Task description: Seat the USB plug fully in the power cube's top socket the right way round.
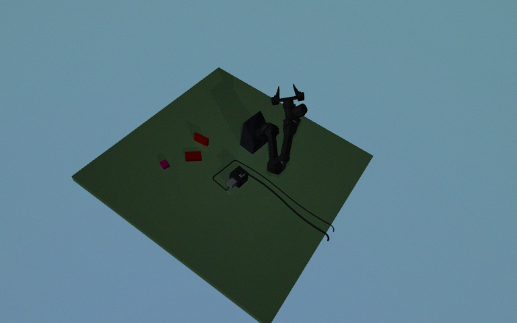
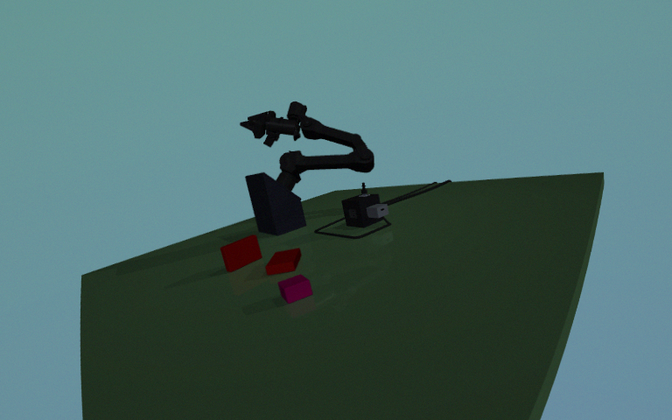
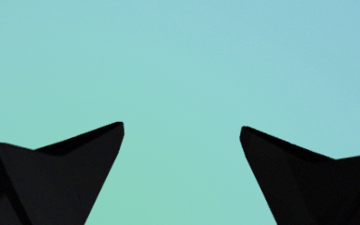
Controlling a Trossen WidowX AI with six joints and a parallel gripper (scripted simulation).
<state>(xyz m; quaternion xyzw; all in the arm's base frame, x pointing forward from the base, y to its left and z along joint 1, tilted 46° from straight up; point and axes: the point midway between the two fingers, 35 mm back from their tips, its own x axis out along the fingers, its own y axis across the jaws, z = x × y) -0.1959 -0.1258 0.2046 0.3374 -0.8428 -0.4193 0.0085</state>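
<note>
Right now my gripper tip is 470 mm short of the grey USB plug, 30 mm to the right of it and 310 mm above it. The rest, counted from my gripper tip: magenta block (630 mm ahead, 390 mm to the right, 390 mm below).
</note>
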